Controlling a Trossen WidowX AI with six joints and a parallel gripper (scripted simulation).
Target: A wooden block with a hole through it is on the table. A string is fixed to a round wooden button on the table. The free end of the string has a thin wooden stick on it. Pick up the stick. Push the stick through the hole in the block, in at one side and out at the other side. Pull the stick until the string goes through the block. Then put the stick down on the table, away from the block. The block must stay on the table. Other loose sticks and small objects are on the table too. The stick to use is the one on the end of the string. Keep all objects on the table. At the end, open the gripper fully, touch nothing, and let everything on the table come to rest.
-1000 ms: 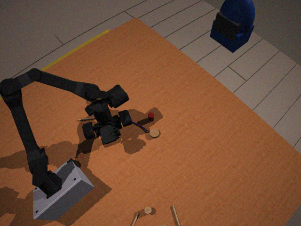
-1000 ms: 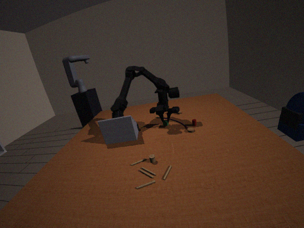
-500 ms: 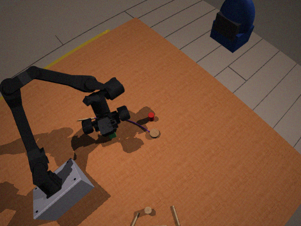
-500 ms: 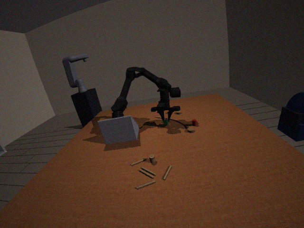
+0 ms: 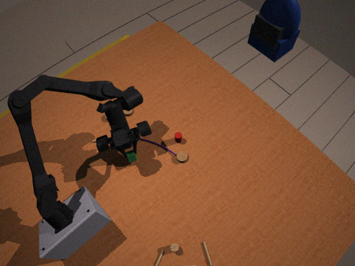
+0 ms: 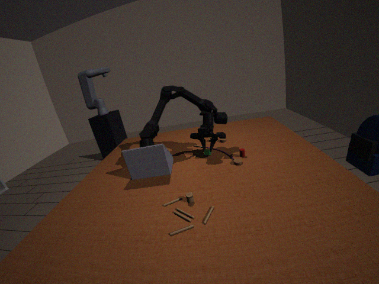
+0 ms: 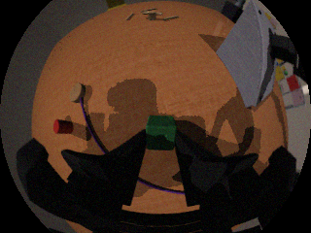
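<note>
Now: gripper tip right at the green block. Round my gripper tip: red cylinder (180 mm ahead, 40 mm to the right, 10 mm below); round wooden button (150 mm ahead, 100 mm to the right, 20 mm below); thin wooden stick (50 mm behind, 130 mm to the left, 20 mm below).
</note>
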